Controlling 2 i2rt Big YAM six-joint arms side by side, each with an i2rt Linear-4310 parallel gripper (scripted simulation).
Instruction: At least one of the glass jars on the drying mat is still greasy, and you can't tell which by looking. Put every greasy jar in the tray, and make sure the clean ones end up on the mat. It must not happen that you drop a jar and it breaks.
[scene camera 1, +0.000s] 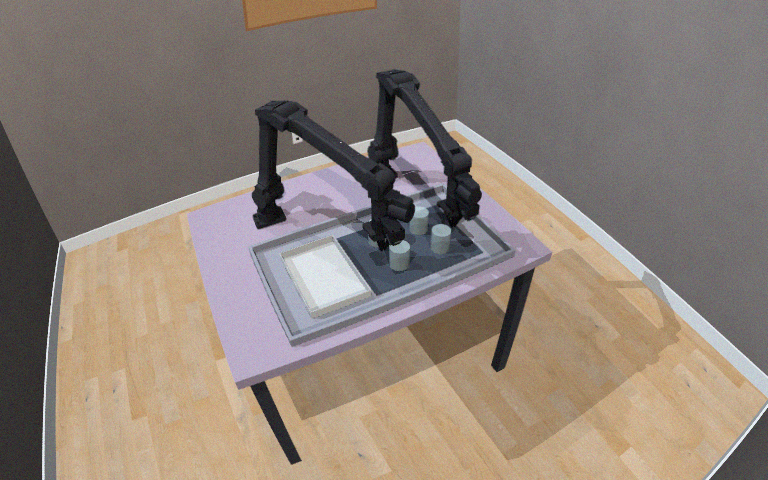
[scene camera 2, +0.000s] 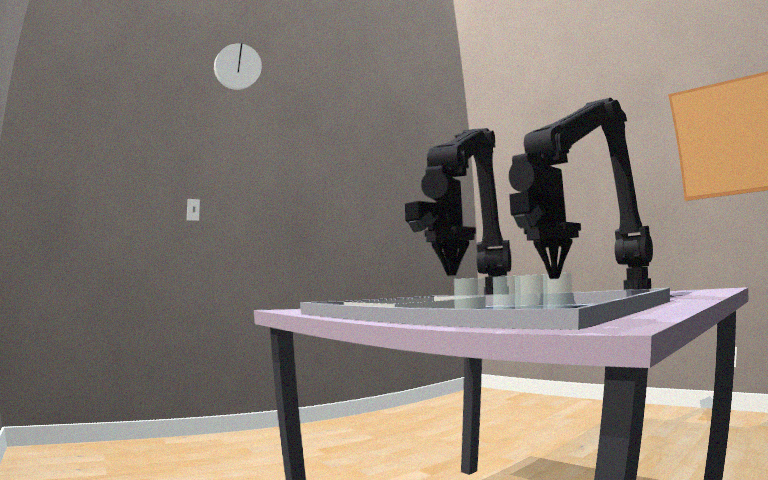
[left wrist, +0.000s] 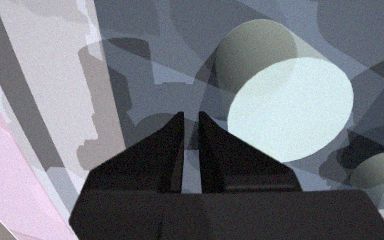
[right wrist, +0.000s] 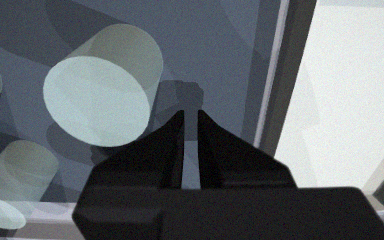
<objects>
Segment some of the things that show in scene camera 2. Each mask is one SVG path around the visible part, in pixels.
My right gripper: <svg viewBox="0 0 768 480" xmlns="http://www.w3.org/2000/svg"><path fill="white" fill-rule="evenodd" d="M457 202L455 204L459 204L460 226L424 230L426 242L431 242L447 276L455 276L457 274L461 260L469 246L469 241L467 240L475 240L474 234L476 234L476 227L463 226L462 204Z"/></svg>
A glass jar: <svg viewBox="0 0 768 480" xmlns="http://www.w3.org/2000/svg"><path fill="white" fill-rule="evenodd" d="M493 277L493 309L515 309L515 277Z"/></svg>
A glass jar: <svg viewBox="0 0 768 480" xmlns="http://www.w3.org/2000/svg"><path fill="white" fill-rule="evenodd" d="M454 279L454 309L486 309L485 278Z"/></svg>
</objects>
